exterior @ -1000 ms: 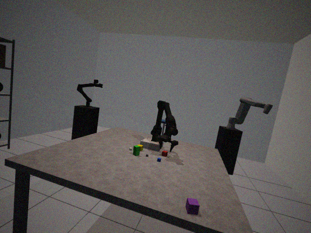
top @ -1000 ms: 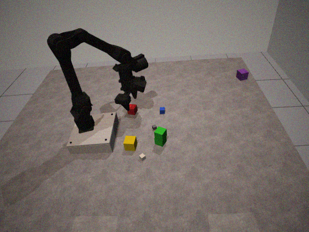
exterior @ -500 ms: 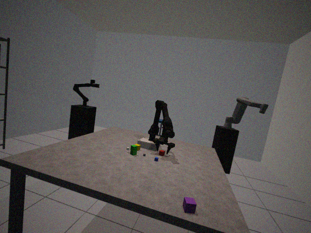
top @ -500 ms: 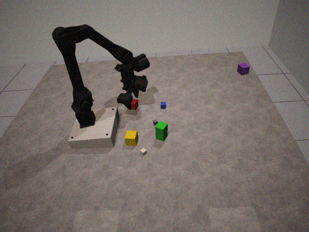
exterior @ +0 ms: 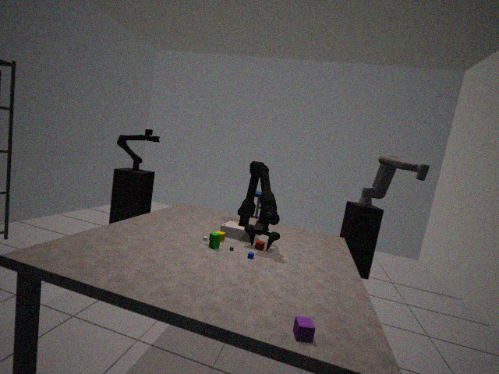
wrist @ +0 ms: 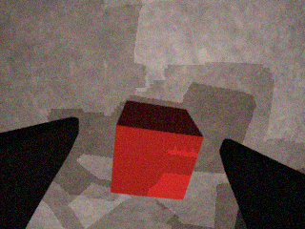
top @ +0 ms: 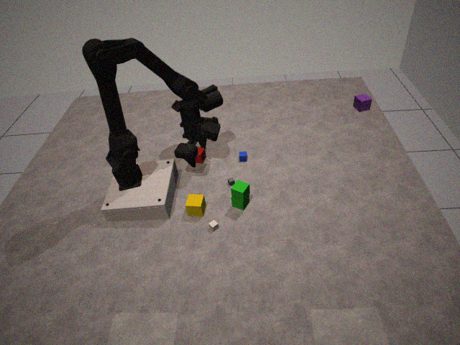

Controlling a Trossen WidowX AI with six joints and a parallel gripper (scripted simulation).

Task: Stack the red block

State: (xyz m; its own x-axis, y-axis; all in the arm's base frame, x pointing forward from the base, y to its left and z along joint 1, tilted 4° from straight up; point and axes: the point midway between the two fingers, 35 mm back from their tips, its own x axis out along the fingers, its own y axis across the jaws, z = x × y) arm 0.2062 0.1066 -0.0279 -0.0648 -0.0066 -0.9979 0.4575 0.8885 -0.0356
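Now: gripper tip 1 cm below the red block. Also, from my gripper tip: small blue block 14 cm ahead, 4 cm to the right; yellow block 3 cm behind, 22 cm to the right, 1 cm above; small grey block 8 cm ahead, 14 cm to the right.
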